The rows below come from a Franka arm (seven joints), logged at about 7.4 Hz.
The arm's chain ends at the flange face. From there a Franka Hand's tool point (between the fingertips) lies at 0.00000 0.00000 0.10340 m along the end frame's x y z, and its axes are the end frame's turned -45 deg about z.
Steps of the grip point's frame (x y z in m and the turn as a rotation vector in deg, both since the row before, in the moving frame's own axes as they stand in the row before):
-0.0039 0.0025 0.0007 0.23 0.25 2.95
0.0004 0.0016 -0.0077 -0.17 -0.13 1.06
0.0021 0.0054 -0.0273 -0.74 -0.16 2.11
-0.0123 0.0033 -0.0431 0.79 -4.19 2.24
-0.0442 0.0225 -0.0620 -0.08 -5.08 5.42
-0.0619 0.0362 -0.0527 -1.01 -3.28 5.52
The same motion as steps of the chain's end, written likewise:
-0.0010 0.0051 0.0007 0.34 0.01 2.95
0.0014 0.0005 -0.0077 -0.21 0.03 1.06
0.0046 0.0012 -0.0273 -0.64 0.41 2.11
0.0001 0.0068 -0.0428 -2.40 -3.52 2.24
-0.0087 0.0409 -0.0616 -3.65 -3.54 5.42
-0.0150 0.0640 -0.0525 -3.03 -1.61 5.52

